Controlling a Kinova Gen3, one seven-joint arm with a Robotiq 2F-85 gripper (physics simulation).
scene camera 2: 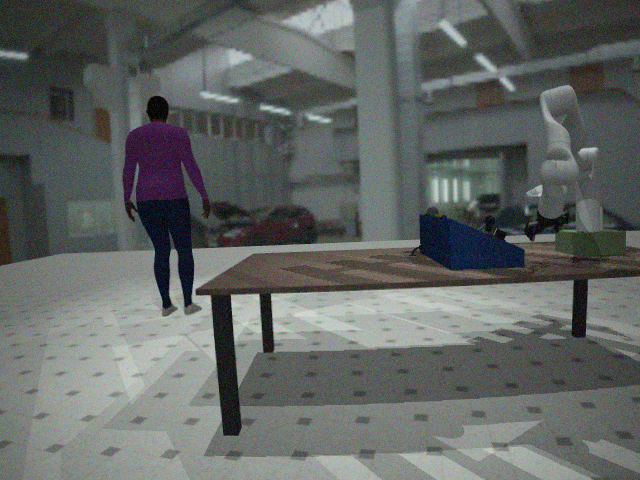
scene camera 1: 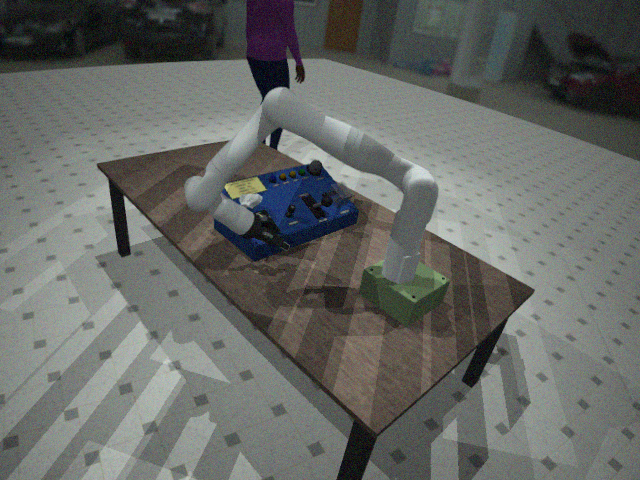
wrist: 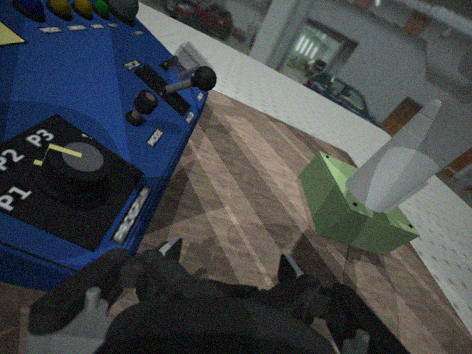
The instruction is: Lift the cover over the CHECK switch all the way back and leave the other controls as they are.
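Where they show: gripper, between the fingertips: [scene camera 2: 544, 235] [scene camera 1: 279, 245] [wrist: 230, 257]; arm's base, origin of its link: [scene camera 2: 588, 231] [scene camera 1: 396, 273] [wrist: 364, 194].
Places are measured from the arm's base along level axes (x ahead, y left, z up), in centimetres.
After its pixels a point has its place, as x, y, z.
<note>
A blue sloped control panel [scene camera 1: 276, 198] @(50.9, 14.5, 3.3) [scene camera 2: 449, 242] @(58.6, 34.4, 0.2) [wrist: 70, 70] @(51.1, 14.8, 3.4) stands on the table. A clear cover [scene camera 1: 338, 191] @(44.7, -8.3, 5.7) [wrist: 190, 57] @(45.7, -7.1, 5.6) is near its right edge, beside a small dark switch [wrist: 169, 64] @(49.6, -6.8, 2.5) and behind the black-knobbed lever [wrist: 203, 78] @(39.1, 2.3, 5.9). The cover's label is too small to read, and its exact angle is hard to tell. My gripper [scene camera 1: 284, 244] @(25.5, 26.3, 1.1) [wrist: 230, 257] @(25.5, 26.3, 1.1) is open and empty, by the panel's near lower edge in scene camera 1, away from the cover. In the wrist view its fingers are just beyond the large rotary knob [wrist: 82, 162] @(39.6, 25.5, 2.9).
The panel also bears a toggle [wrist: 145, 101] @(41.5, 14.3, 3.9), coloured buttons [wrist: 60, 7] @(58.8, 8.3, 7.5), a dark grey dome [scene camera 1: 314, 167] @(60.3, -6.7, 9.3) and a yellow note [scene camera 1: 245, 187] @(56.5, 24.4, 6.6). My arm's green base block [scene camera 1: 405, 294] @(-9.1, 4.4, 0.2) [scene camera 2: 589, 242] @(2.4, 7.4, -3.8) [wrist: 350, 215] @(4.9, 7.8, -1.3) stands on the table [scene camera 1: 330, 361] @(-14.0, 31.8, -9.1). A person [scene camera 2: 160, 165] stands beyond the table.
</note>
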